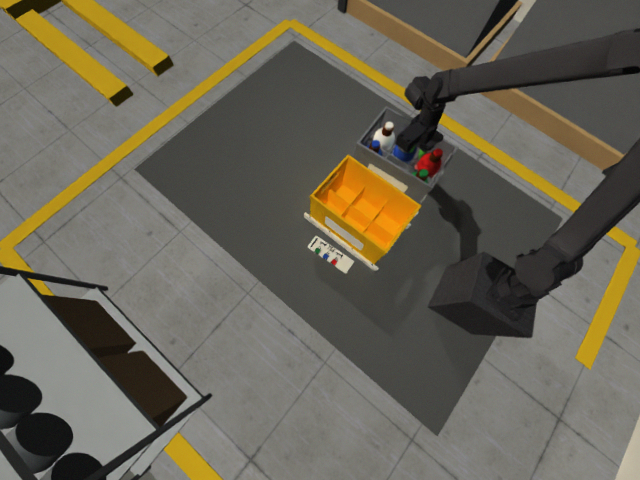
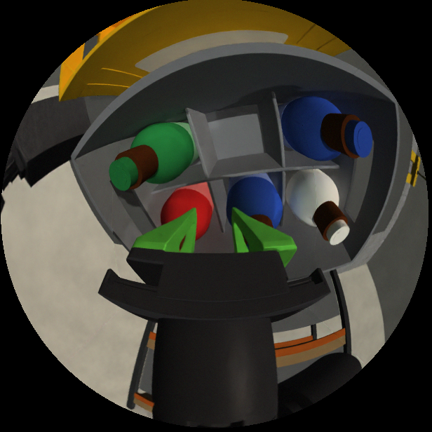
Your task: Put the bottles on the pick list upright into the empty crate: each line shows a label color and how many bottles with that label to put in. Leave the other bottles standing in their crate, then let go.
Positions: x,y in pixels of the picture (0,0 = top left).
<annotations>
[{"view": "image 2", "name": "my gripper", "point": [213,212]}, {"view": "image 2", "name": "white bottle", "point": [312,196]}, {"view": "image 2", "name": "red bottle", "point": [182,199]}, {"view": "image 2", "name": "green bottle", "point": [160,152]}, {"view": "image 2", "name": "blue bottle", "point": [311,125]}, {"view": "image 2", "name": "blue bottle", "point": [255,195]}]
</annotations>
